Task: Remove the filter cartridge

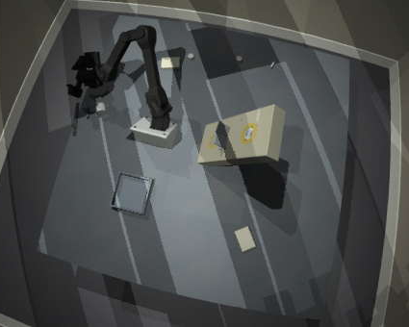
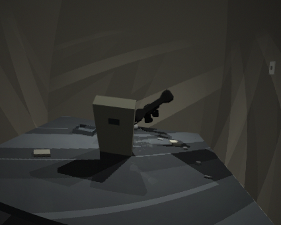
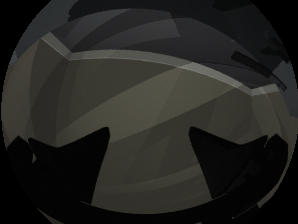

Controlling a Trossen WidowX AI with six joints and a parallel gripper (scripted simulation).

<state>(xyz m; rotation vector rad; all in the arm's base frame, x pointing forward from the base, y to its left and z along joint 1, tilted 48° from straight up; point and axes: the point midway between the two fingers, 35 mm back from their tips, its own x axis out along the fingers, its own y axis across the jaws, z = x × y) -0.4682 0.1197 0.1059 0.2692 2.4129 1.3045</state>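
Now: the round filter cartridge 86 cm ahead of my gripper tip, 16 cm to the right of it and 13 cm above it. Round my gripper tip: tray: 43 cm ahead, 44 cm to the right, 9 cm below; then beige service panel: 82 cm ahead, 16 cm to the right, 6 cm above.
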